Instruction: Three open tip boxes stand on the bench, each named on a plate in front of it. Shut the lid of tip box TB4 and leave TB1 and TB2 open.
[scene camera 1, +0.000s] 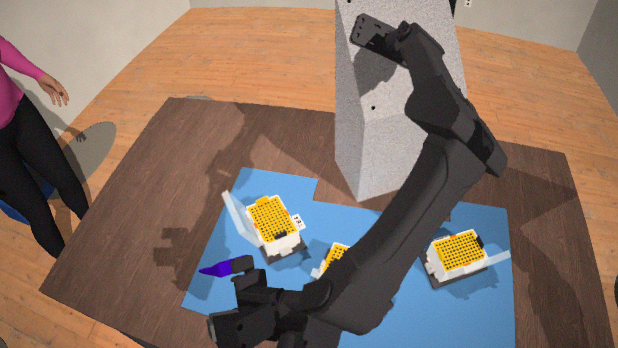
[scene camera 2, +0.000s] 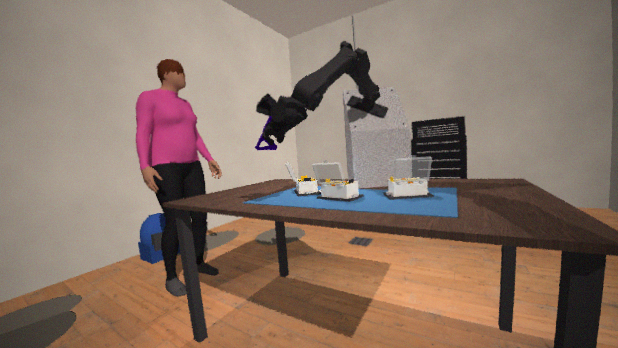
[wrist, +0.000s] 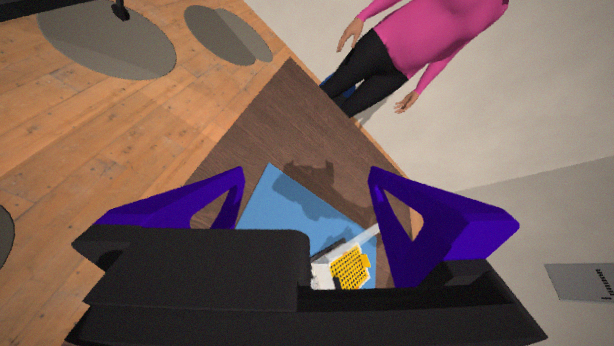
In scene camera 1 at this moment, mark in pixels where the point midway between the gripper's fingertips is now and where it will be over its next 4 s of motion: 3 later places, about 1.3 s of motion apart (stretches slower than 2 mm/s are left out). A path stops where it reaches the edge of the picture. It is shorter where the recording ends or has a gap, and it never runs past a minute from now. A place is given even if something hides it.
My gripper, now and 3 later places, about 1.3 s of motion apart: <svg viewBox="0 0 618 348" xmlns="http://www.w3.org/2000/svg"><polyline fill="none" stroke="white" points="206,299 244,223 252,221 262,224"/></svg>
